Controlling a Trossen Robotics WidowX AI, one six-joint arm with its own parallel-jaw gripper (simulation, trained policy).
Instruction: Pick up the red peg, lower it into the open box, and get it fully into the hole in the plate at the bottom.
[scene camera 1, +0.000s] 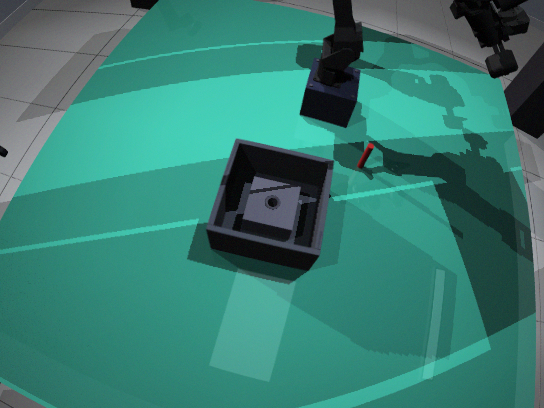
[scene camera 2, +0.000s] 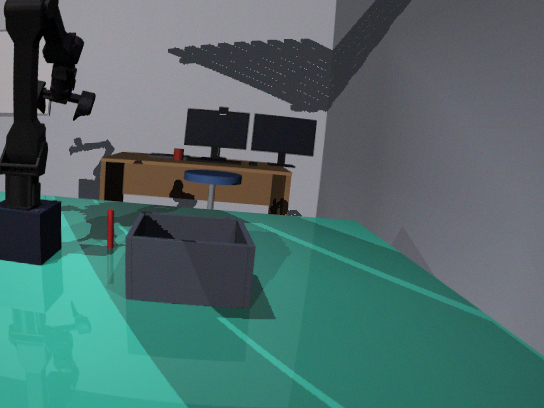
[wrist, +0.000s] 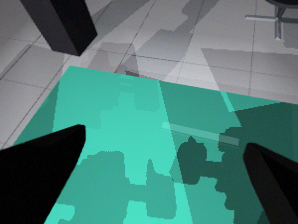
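Observation:
My gripper (scene camera 1: 501, 58), (scene camera 2: 59, 115), (wrist: 165, 141) is visible. A dark grey box (scene camera 1: 313, 174), (scene camera 2: 177, 259) is visible too; in the wrist view the box is out of frame. A grey plate (scene camera 1: 271, 206) is present, but scene camera 2 does not show the plate, hidden there by the dark grey box.

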